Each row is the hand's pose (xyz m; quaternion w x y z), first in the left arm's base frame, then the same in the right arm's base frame.
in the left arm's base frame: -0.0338 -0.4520 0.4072 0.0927 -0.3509 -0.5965 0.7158
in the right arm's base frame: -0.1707 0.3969 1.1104 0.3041 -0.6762 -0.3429 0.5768
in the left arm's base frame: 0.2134 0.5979 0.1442 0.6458 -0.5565 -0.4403 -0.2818
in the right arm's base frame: 0.8618 0.7723 0.9506 0.3556 -0.6863 -0.2404 -0.5871
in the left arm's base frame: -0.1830 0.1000 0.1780 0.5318 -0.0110 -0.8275 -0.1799
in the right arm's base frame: 0.2312 0.7912 0.8605 0.2792 -0.3851 -0.8057 -0.3530
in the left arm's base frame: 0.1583 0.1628 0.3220 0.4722 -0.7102 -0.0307 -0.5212
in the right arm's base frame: 0.4480 0.5948 1.0962 0.1409 -0.5978 0.1998 -0.7635
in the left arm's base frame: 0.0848 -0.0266 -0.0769 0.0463 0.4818 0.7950 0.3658
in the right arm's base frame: 0.3277 0.4537 0.6888 0.3357 0.7301 0.5002 0.3224
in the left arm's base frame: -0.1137 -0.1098 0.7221 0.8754 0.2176 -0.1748 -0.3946
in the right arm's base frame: 0.0014 0.7296 1.3974 0.5852 0.1182 -0.3888 -0.7017
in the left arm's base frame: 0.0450 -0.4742 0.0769 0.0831 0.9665 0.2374 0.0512
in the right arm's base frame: -0.0831 0.2517 0.8154 0.1804 0.9482 -0.2309 0.1226
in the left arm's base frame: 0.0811 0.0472 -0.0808 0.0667 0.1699 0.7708 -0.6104
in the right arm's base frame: 0.3856 0.4996 0.6856 0.1031 -0.5717 -0.5624 0.5884
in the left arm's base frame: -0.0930 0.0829 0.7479 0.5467 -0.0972 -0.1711 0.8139
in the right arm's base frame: 0.1633 0.8335 1.4321 0.8188 -0.2996 -0.1353 0.4706
